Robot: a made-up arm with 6 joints.
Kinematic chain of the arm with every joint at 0, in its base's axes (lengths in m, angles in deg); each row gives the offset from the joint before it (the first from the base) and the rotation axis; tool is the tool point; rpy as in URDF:
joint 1: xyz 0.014 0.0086 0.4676 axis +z
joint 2: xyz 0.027 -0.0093 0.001 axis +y
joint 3: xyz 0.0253 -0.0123 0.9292 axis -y
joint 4: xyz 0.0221 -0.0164 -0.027 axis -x
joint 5: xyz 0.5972 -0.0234 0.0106 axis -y
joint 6: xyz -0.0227 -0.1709 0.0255 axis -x
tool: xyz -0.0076 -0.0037 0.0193 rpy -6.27 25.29 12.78
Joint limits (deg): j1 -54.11..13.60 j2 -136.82..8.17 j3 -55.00..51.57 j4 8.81..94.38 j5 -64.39..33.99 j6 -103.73..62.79
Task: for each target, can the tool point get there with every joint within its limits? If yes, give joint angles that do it. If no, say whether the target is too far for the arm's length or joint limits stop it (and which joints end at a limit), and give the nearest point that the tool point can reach.
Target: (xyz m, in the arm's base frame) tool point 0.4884 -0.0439 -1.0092
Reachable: no: joint limits stop it (at a limit: joint 1, joint 2, joint 3, joint 4, joint 5) | nearest point -0.6656 0.9569 -0.4498 | short by 1.627 m
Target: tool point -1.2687 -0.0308 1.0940
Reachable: yes | joints -8.06 -83.03 35.25 20.46 -25.22 -58.78
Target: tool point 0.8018 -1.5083 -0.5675
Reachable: no: too far | nearest point 0.2935 -0.5296 0.8575 | short by 1.802 m
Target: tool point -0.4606 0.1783 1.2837
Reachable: yes | joints -41.62 -70.39 -30.62 34.01 -6.39 -58.24
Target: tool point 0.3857 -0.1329 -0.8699
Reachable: no: joint limits stop it (at a limit: joint 1, joint 2, joint 3, joint 4, joint 5, joint 6) | nearest point -0.4908 -0.3305 0.3792 | short by 1.539 m
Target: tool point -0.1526 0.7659 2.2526
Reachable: no: too far | nearest point -0.2942 0.4924 1.9178 | short by 0.455 m
